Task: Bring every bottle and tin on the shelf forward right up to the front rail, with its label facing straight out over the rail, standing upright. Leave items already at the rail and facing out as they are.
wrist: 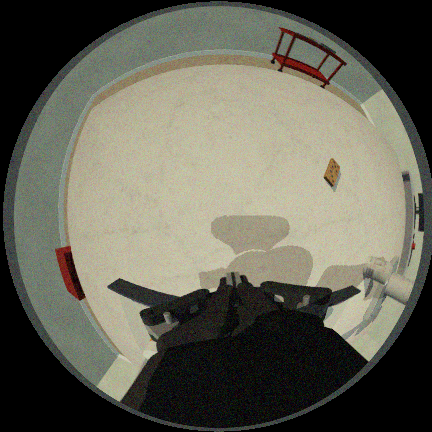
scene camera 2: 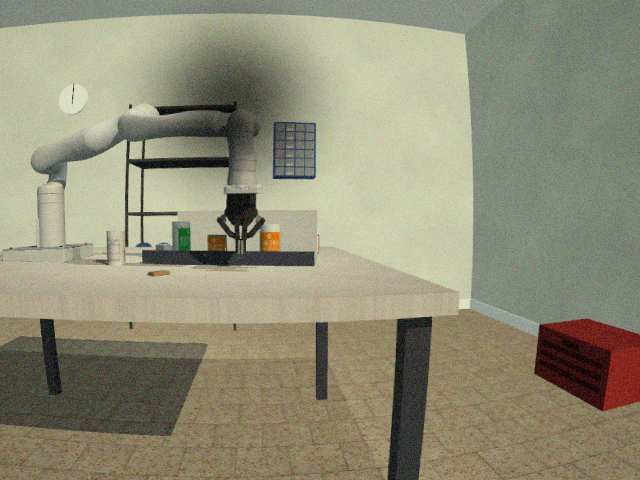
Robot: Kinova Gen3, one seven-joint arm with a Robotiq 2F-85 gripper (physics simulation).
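Seen in the pictures: gripper, fingertip midpoint: (wrist: 232, 279) (scene camera 2: 240, 254); arm's base, link origin: (wrist: 388, 283) (scene camera 2: 52, 246).
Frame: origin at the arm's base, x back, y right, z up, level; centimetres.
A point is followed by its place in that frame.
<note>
A white bottle with a green label (scene camera 2: 184, 239) {x -46.1, y 10.1, z 2.2 cm} stands upright at the left of the shelf; its green shows toward its right side. A low orange tin (scene camera 2: 216, 242) {x -55.2, y 25.5, z 1.9 cm} stands in shadow right of it. A white-capped orange bottle (scene camera 2: 269, 239) {x -69.4, y 29.8, z 2.8 cm} stands upright further right, lettering toward the camera. The dark front rail (scene camera 2: 289, 258) {x -74.2, y 32.6, z -2.2 cm} (wrist: 145, 293) {x -74.2, y 32.5, z -2.6 cm} hides their bases; their gaps to it cannot be told. My gripper (scene camera 2: 240, 252) {x -60.8, y 34.4, z -0.7 cm} (wrist: 232, 279) {x -60.8, y 34.4, z -0.7 cm} is shut and empty, pointing down between the tin and orange bottle, its tips around the rail's top edge. In the wrist view the gripper hides most of the shelf.
A pale cylinder (scene camera 2: 115, 248) {x -26.5, y 23.1, z 0.5 cm} stands on the table (scene camera 2: 361, 293) {x -75.5, y 77.0, z -4.3 cm} left of the shelf. A small brown block (scene camera 2: 158, 272) {x -40.5, y 46.2, z -3.6 cm} (wrist: 332, 172) {x -40.9, y 44.5, z -3.5 cm} lies in front of the rail. The shelf's pale back panel (scene camera 2: 299, 227) {x -84.7, y 4.6, z 5.6 cm} rises behind the items. A red box (scene camera 2: 573, 361) (wrist: 70, 272) stands beyond the table.
</note>
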